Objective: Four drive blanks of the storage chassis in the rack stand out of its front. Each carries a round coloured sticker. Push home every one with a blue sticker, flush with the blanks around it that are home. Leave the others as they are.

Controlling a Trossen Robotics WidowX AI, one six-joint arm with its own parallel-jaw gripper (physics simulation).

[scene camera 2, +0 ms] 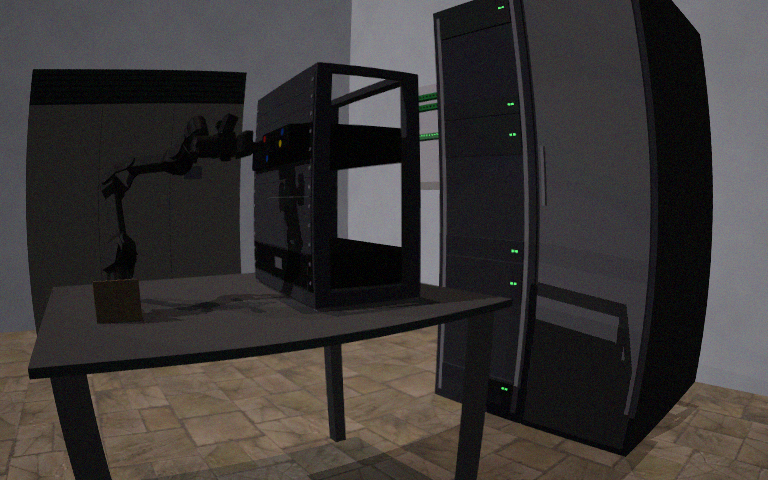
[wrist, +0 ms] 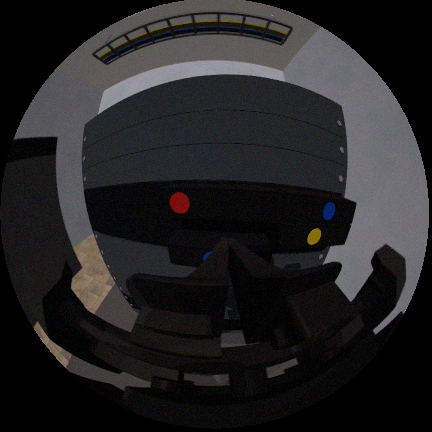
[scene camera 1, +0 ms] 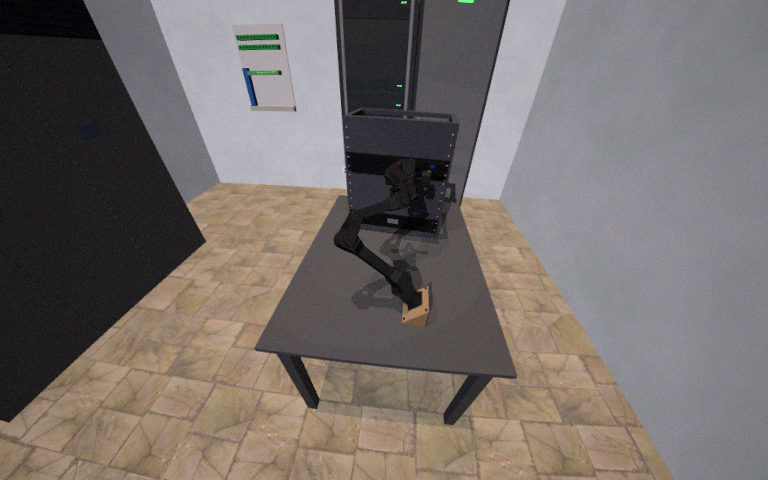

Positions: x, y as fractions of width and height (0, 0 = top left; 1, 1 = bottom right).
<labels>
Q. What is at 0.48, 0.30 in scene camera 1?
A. A rack.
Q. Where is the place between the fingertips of the gripper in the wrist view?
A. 0.52, 0.56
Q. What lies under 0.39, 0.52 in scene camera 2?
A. A rack.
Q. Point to a rack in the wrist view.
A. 0.51, 0.30
</labels>
